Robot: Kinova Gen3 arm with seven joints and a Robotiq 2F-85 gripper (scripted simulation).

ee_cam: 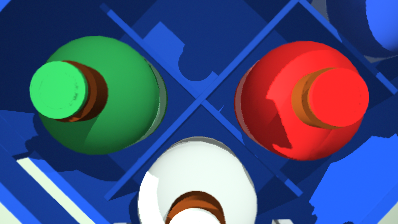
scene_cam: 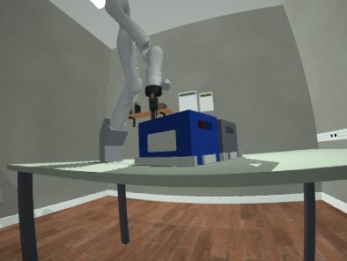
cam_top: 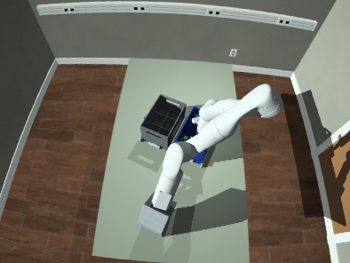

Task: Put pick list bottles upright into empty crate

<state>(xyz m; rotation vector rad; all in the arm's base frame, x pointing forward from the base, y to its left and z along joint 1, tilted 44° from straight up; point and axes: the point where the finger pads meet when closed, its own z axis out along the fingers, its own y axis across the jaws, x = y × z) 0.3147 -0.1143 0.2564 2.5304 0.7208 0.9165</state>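
The white bottle is 10 cm below my hand. Round my hand: green-capped bottle 10 cm below, 9 cm to the left, 3 cm ahead; then red-capped bottle 10 cm below, 8 cm ahead, 3 cm to the right; then blue crate 11 cm below, 10 cm ahead, 2 cm to the left.
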